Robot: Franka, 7 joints.
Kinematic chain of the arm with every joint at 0, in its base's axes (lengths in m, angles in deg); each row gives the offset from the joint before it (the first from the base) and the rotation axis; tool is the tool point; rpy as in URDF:
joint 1: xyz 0 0 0.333 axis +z
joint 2: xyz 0 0 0 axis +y
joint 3: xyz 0 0 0.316 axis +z
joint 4: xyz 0.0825 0 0 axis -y
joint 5: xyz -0.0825 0 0.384 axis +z
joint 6: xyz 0 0 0 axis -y
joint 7: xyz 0.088 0 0 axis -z
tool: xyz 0 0 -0.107 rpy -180 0 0
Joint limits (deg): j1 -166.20..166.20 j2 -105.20..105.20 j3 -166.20..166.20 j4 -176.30..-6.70 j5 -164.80..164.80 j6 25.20..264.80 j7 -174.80..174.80
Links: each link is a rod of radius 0.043 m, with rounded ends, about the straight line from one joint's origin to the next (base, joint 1, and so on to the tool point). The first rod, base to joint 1, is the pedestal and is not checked.
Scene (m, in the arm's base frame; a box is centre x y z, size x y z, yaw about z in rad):
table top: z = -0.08
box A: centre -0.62 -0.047 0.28 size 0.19 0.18 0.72 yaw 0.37
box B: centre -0.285 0.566 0 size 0.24 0.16 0.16 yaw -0.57
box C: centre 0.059 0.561 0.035 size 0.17 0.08 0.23 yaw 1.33
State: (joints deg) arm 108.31 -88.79 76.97 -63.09 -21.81 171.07 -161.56
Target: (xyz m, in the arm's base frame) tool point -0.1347 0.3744 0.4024
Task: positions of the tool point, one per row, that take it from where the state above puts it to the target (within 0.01 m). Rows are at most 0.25 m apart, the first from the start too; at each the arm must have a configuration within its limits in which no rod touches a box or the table.
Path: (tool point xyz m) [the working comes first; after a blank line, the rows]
Joints at the target: 42.94 -68.22 70.46 -155.92 -22.61 148.06 -161.56
Straight joint move there: touches box A.

1: -0.3578 -0.6688 0.5551
2: -0.4468 -0.5022 0.6649
3: -0.4796 -0.3036 0.7410
4: -0.4545 -0.0983 0.7718
5: -0.3787 0.0869 0.7526
6: -0.3734 0.1902 0.6607
7: -0.3249 0.2818 0.5684
8: -0.2409 0.3468 0.4806
9: -0.1347 0.3744 0.4024

